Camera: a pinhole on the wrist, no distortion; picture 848 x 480 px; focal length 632.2 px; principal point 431.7 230.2 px. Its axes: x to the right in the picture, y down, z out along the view. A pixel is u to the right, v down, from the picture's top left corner.
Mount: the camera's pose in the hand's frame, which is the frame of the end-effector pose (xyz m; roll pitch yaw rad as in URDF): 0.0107 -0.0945 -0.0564 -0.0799 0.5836 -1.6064
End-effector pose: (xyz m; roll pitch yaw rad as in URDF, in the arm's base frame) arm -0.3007 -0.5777 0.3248 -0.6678 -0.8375 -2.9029
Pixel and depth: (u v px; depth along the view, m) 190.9 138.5 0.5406
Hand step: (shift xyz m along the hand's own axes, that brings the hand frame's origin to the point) -0.0289 -0.2217 0.5120
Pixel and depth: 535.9 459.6 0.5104
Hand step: 0.2237 -0.4447 0.3095
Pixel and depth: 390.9 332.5 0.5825
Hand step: 0.1409 -0.3838 0.4426
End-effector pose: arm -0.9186 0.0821 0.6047 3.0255 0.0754 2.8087
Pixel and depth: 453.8 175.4 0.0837
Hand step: 0.0084 -0.1432 0.0121
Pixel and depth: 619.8 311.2 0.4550
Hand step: 0.0922 -0.4580 0.2436
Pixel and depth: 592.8 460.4 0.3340
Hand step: 0.1496 -0.3487 0.1664
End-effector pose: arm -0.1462 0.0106 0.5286 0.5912 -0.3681 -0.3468
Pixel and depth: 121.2 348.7 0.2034
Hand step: 0.0640 -0.1231 0.1653
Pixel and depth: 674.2 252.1 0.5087
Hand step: 0.0531 -0.5378 0.2581
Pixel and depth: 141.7 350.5 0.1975
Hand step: 0.0628 -0.1276 0.1553
